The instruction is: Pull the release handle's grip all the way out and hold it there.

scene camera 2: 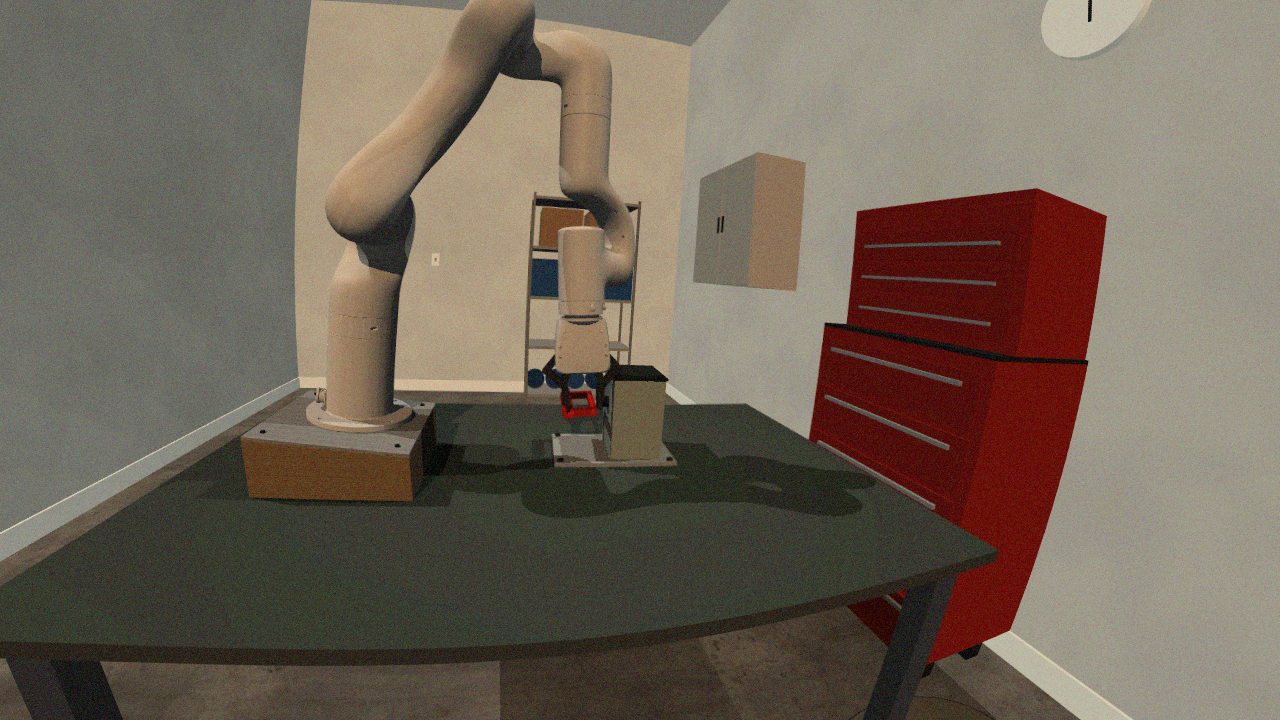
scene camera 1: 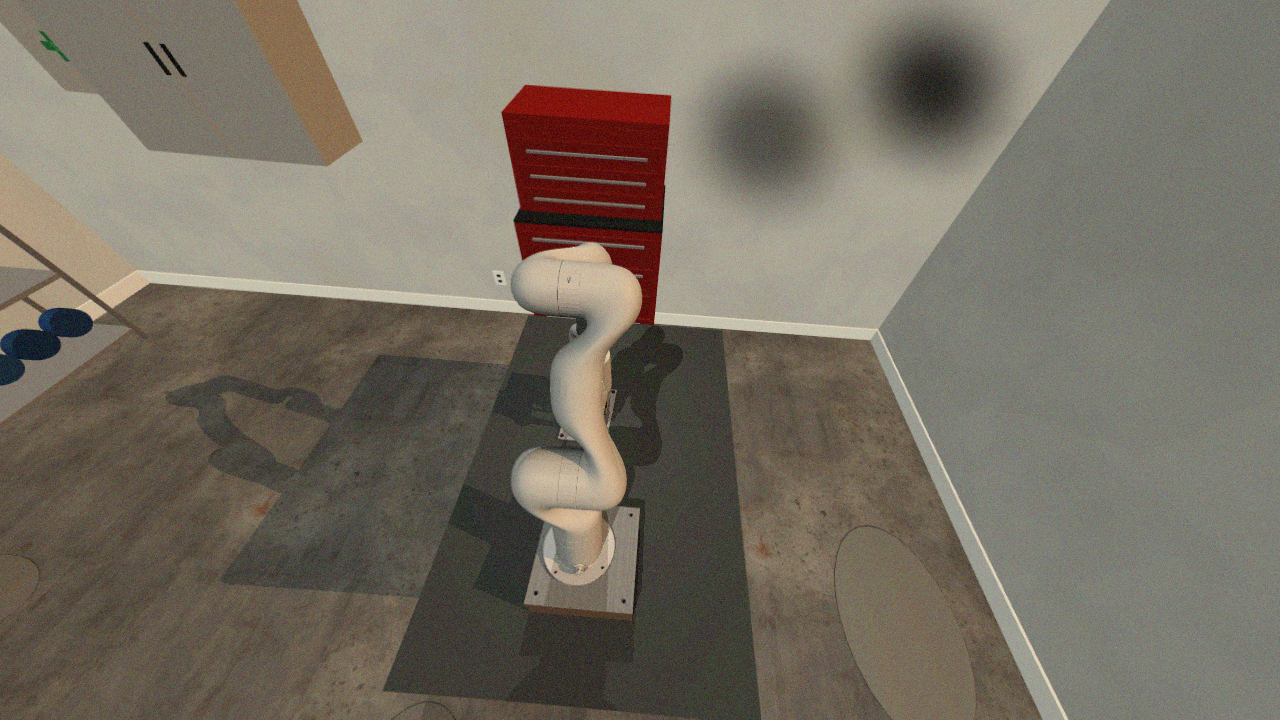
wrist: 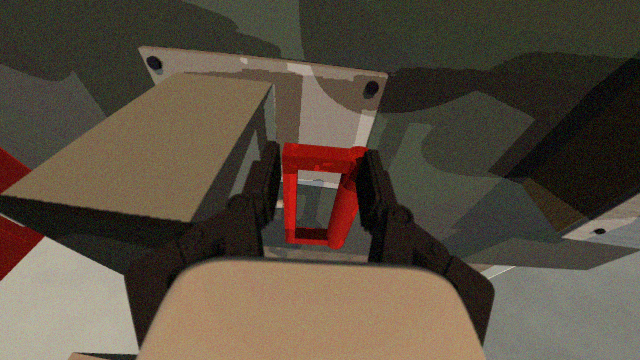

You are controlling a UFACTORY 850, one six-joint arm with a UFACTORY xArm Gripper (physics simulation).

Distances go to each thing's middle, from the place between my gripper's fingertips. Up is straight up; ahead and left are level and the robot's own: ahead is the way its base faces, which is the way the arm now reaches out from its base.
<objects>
My hand is 8 cm short of the light base plate (scene camera 2: 569, 450), 4 cm to the right of it and 10 cm above it.
</objects>
